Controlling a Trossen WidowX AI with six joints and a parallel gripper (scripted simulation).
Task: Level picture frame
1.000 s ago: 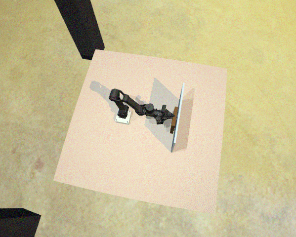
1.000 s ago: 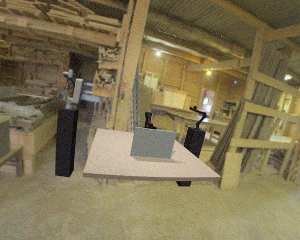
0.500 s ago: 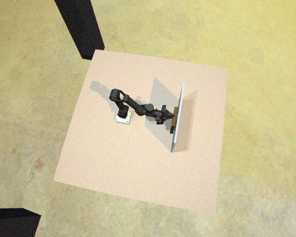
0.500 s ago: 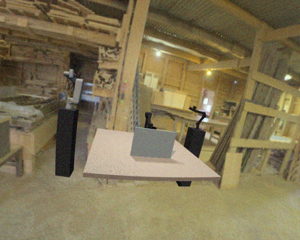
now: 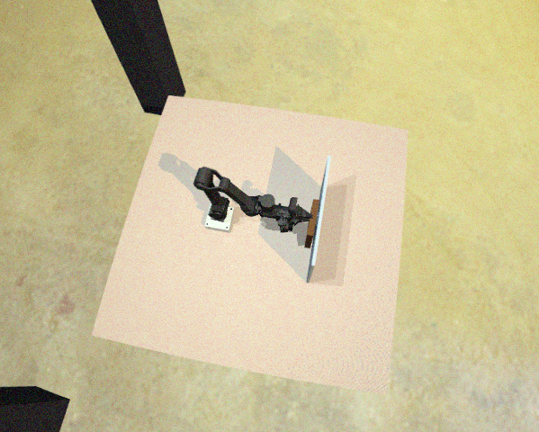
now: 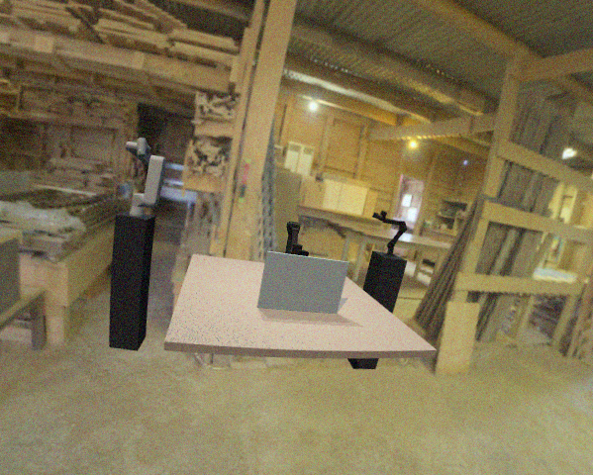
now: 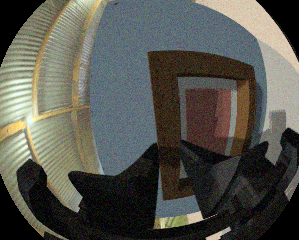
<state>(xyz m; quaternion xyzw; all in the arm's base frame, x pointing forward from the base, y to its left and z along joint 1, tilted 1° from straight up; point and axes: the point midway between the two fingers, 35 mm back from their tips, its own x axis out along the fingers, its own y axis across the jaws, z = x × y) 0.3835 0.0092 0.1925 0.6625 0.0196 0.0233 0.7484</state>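
Right now my gripper tip is 10 mm short of the picture frame and 50 mm above it. Round my gripper tip: wall panel (20 mm ahead, 20 mm to the left, 70 mm below).
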